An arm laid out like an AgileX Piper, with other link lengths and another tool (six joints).
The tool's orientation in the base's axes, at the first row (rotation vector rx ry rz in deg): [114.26, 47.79, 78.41]
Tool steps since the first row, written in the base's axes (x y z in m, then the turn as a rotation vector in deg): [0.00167, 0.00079, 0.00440, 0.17, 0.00, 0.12]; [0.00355, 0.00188, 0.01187, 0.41, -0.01, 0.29]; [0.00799, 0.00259, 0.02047, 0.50, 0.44, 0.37]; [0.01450, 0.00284, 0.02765, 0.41, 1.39, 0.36]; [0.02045, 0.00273, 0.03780, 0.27, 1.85, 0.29]
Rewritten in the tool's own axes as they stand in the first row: [0.00364, 0.00308, 0.00013, 0.12, 0.12, 0.12]; [0.00937, 0.00830, -0.00053, 0.28, 0.29, 0.30]; [0.01619, 0.01505, 0.00092, 0.69, 0.08, 0.31]; [0.02241, 0.02139, 0.00482, 1.38, -0.55, 0.12]; [0.02993, 0.03008, 0.00731, 1.65, -0.92, -0.04]
